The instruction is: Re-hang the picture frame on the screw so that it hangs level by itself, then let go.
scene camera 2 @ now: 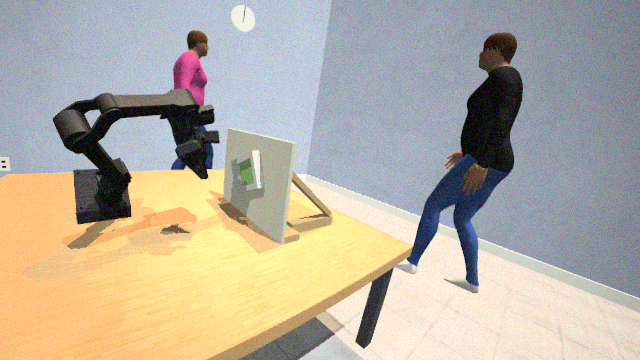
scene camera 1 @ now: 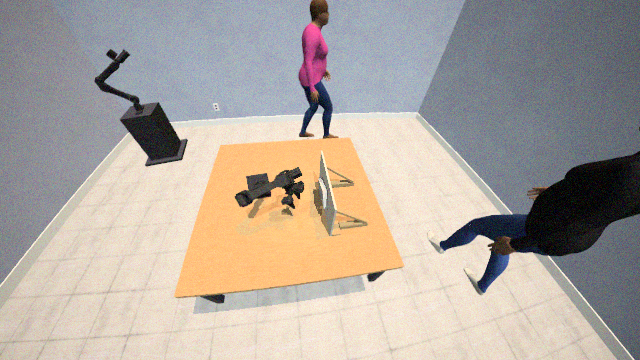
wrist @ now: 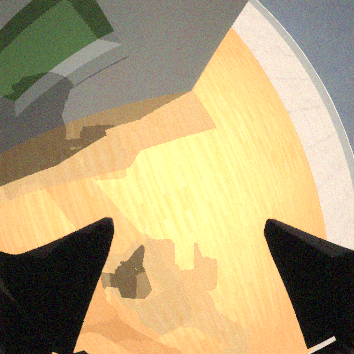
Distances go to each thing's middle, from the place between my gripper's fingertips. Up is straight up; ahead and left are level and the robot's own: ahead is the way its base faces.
Labels:
Right now my hand is 180 mm short of the picture frame (wrist: 53, 53), 50 mm to the right of it and 10 mm above it. Round my hand: upright board (scene camera 2: 267, 207) 200 mm ahead, 50 mm to the left, 20 mm below.

